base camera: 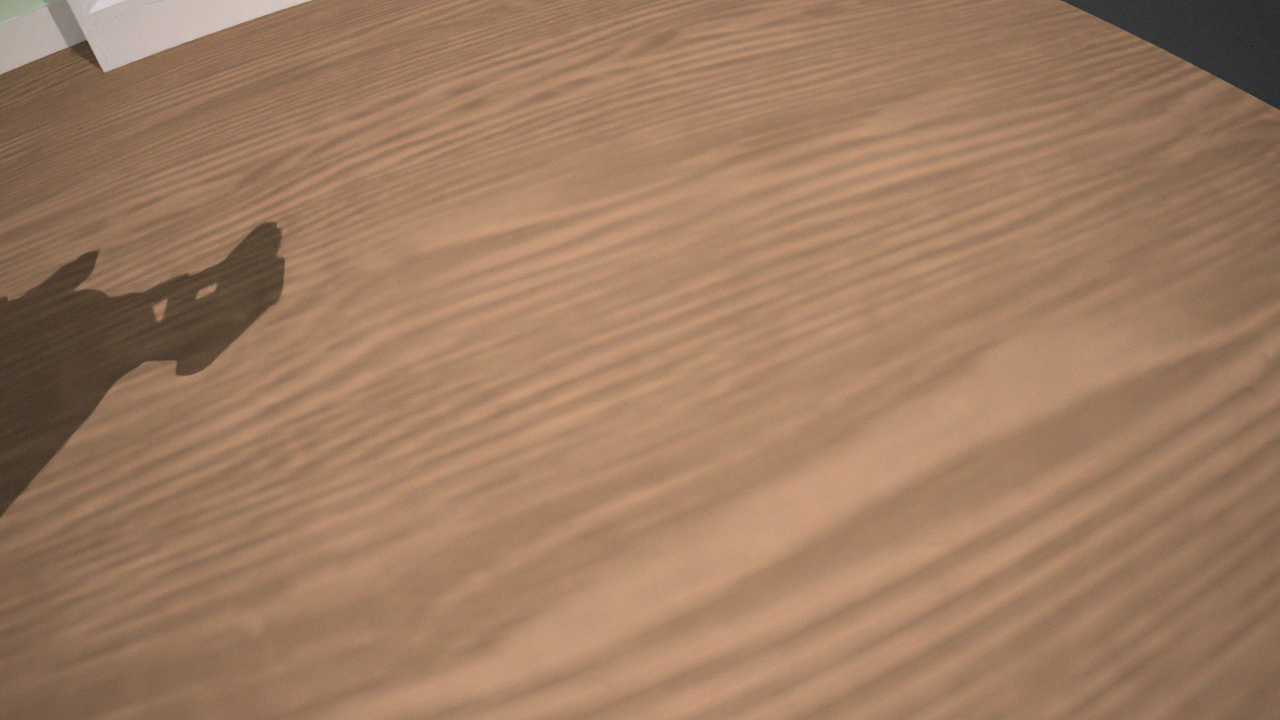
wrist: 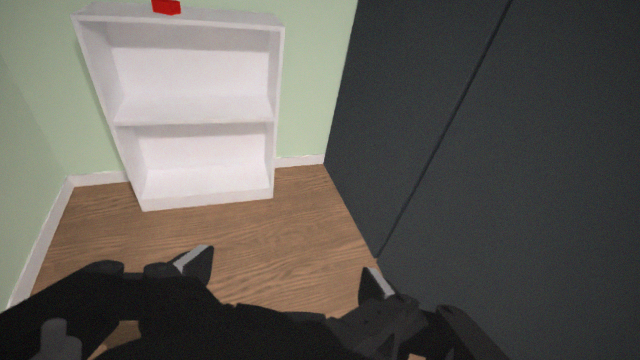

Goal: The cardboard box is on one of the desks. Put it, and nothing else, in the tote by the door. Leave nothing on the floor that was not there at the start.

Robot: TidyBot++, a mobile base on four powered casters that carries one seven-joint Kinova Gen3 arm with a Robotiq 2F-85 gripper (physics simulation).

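Places are measured from the arm's base along level axes (x ahead, y left, z up), in centimetres.
Where they show: gripper, fingertip midpoint: (wrist: 287, 273).
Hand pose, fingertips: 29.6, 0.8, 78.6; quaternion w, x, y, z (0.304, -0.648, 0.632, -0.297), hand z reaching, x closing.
After its pixels a point has its place, as x, y, z.
My gripper (wrist: 287, 273) @(29.6, 0.8, 78.6) is open, its two fingers wide apart at the bottom of the wrist view, with floor showing between them. The cardboard box, the desks and the tote do not show in either view. In the base camera view the arm and gripper cast a dark shadow on the floor at the left.
A white two-shelf bookcase (wrist: 195, 122) (base camera: 105, 53) @(120.2, 93.6, -36.7) stands against the green wall (wrist: 315, 75) @(191.6, 6.3, 32.7), with a red object (wrist: 166, 7) @(138.5, 68.0, 68.9) on its top. A tall dark grey panelled surface (wrist: 475, 175) @(93.6, -55.5, 44.9) (base camera: 1226, 44) @(83.5, -59.9, -35.9) rises on the right. Wooden floor (wrist: 240, 240) @(111.6, 32.3, -39.7) (base camera: 671, 358) @(45.0, 1.7, -39.7) lies between them.
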